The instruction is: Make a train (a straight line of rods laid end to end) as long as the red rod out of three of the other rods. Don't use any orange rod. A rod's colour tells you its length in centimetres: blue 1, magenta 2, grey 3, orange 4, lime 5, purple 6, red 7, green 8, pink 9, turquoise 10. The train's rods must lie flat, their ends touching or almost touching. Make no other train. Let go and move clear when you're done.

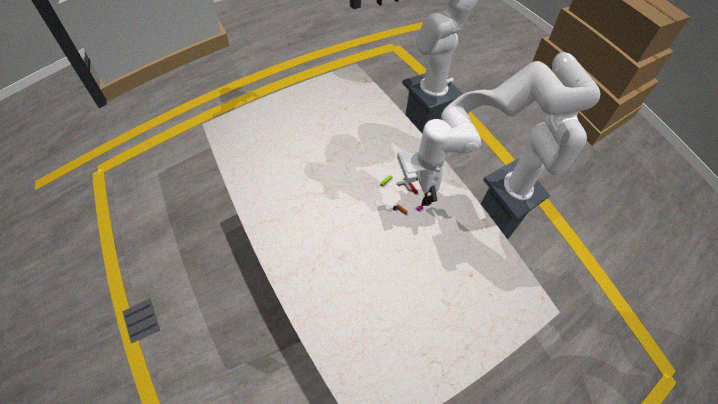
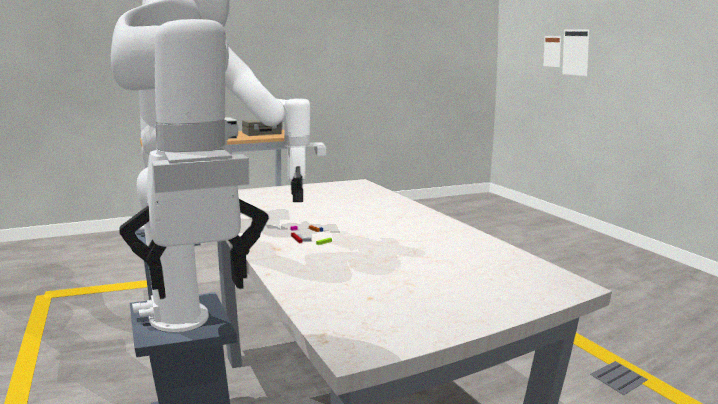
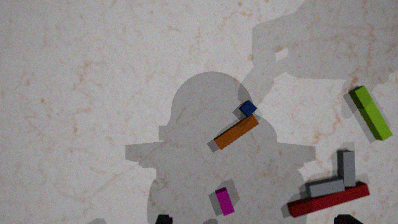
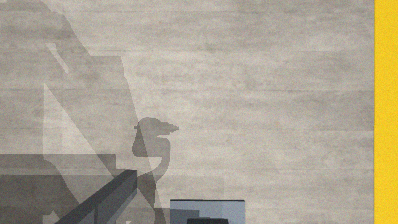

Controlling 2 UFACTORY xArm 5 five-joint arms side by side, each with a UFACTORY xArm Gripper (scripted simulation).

Note:
I see my left gripper [image 2: 297, 198], my right gripper [image 2: 200, 289], a lime rod [image 3: 362, 99] and a red rod [image 3: 361, 189].
Image 4 does not show the lime rod: it is out of frame. Image 4 misses the red rod: it is out of frame.

